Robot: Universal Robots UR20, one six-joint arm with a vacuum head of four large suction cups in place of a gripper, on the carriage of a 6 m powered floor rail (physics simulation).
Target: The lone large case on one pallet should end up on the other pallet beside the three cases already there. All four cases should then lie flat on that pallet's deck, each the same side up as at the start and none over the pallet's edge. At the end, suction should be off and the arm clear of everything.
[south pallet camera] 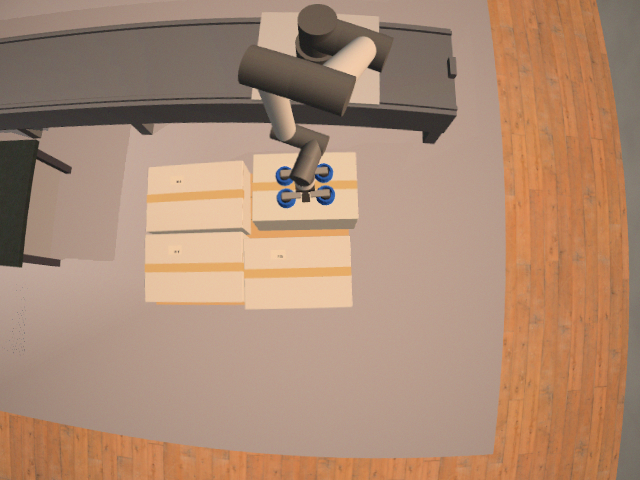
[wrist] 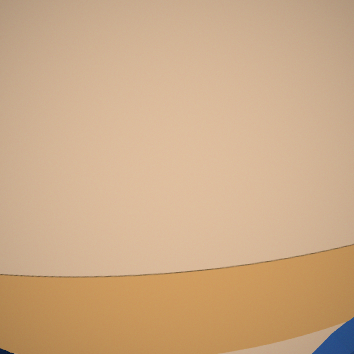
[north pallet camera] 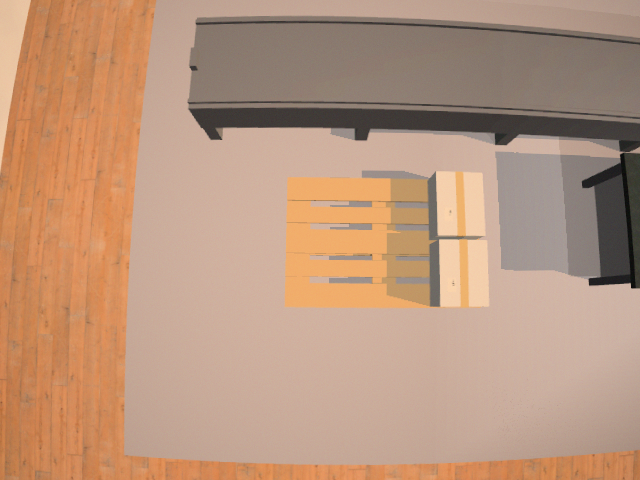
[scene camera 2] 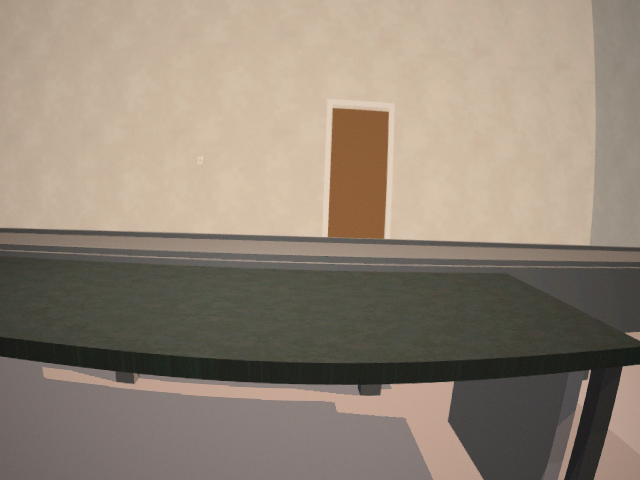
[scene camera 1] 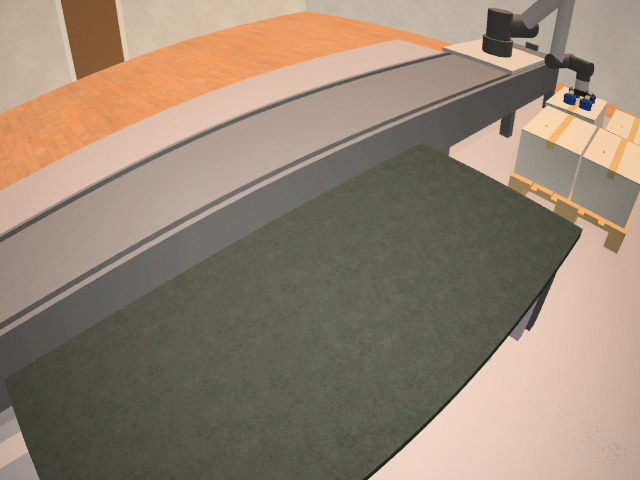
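Seen in the pictures: end effector, tool point: (wrist: 179, 249); arm's base, origin of the base link: (south pallet camera: 317, 54) (scene camera 1: 496, 52).
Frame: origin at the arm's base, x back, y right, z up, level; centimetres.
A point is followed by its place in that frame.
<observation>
Four large cream cases stand flat on the south pallet (scene camera 1: 613, 240) @[x -140.0, y 94.2, z -50.1 cm] (south pallet camera: 299, 233) @[x -97.1, y 6.5, z -42.5 cm]: back-left (scene camera 1: 555, 131) @[x -81.8, y 77.1, z -13.1 cm] (south pallet camera: 195, 214) @[x -93.0, y 63.1, z -13.3 cm], front-left (scene camera 1: 602, 155) @[x -114.6, y 78.6, z -13.0 cm] (south pallet camera: 194, 286) @[x -132.5, y 60.6, z -13.2 cm], front-right (scene camera 1: 626, 126) @[x -115.9, y 8.1, z -13.3 cm] (south pallet camera: 297, 293) @[x -132.8, y 4.4, z -13.3 cm] and back-right (scene camera 1: 555, 102) @[x -63.3, y 26.1, z -13.1 cm] (south pallet camera: 338, 206) @[x -85.7, y -15.1, z -12.2 cm]. A deck strip shows between the two right cases. Which one is the task's lone case, I cannot tell. My suction head (scene camera 1: 580, 98) @[x -75.8, y 3.2, z -14.7 cm] (south pallet camera: 305, 186) @[x -75.8, y 3.2, z -14.7 cm] is low over the back-right case, its cups seemingly on the top. In the wrist view that case's top (wrist: 175, 150) @[x -80.0, y 2.7, z -12.3 cm] is very close. The seal is hidden. I cannot see whether suction is on.
The north pallet (north pallet camera: 336, 240) @[x -99.5, y 523.7, z -42.5 cm] bears two smaller-looking cases (north pallet camera: 444, 204) @[x -80.6, y 462.1, z -21.6 cm] (north pallet camera: 449, 273) @[x -120.5, y 461.0, z -18.9 cm] at its right end. The rail (north pallet camera: 413, 67) (south pallet camera: 129, 67) runs behind both pallets. A dark green table (scene camera 1: 310, 310) @[x -86.1, y 268.6, z -4.0 cm] (scene camera 2: 310, 310) @[x -97.7, y 243.0, z -4.0 cm] (south pallet camera: 15, 201) @[x -89.9, y 182.8, z -4.1 cm] stands between them.
</observation>
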